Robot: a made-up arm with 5 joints. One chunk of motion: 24 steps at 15 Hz.
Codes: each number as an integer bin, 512 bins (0 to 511) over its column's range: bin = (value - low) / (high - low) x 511, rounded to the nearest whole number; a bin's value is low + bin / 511 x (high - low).
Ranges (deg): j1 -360..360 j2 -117.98..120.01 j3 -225.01..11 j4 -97.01..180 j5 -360..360
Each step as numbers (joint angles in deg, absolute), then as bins.
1 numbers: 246.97 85.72 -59.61 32.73 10.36
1 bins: 431 437 358 239 263
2 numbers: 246.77 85.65 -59.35 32.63 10.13
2 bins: 431 437 359 239 263
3 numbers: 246.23 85.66 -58.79 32.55 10.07
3 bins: 430 437 360 239 263
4 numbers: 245.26 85.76 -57.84 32.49 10.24
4 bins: 430 437 362 239 263
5 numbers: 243.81 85.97 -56.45 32.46 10.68
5 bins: 429 438 365 239 263
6 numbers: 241.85 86.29 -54.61 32.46 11.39
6 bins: 427 439 369 239 264
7 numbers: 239.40 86.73 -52.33 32.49 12.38
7 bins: 425 440 374 239 264
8 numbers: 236.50 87.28 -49.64 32.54 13.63
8 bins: 423 441 380 239 265
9 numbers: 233.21 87.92 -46.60 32.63 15.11
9 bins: 421 442 386 239 266
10 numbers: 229.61 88.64 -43.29 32.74 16.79
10 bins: 418 444 393 239 267
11 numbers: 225.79 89.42 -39.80 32.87 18.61
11 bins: 416 445 401 240 269
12 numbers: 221.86 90.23 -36.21 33.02 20.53
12 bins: 413 447 409 240 270
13 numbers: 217.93 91.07 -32.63 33.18 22.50
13 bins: 410 449 417 240 271
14 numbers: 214.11 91.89 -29.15 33.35 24.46
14 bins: 407 451 424 240 273
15 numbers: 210.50 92.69 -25.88 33.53 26.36
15 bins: 405 452 431 241 274
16 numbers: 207.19 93.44 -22.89 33.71 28.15
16 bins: 403 454 438 241 275
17 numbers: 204.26 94.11 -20.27 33.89 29.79
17 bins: 400 455 443 241 277
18 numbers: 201.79 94.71 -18.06 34.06 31.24
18 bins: 399 457 448 242 278
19 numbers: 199.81 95.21 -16.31 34.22 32.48
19 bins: 397 458 452 242 279
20 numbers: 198.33 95.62 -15.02 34.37 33.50
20 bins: 396 459 455 242 279
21 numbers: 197.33 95.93 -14.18 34.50 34.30
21 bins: 396 459 456 243 280
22 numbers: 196.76 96.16 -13.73 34.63 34.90
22 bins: 395 460 457 243 280
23 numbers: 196.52 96.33 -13.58 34.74 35.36
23 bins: 395 460 458 243 281
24 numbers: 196.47 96.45 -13.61 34.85 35.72
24 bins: 395 460 458 243 281
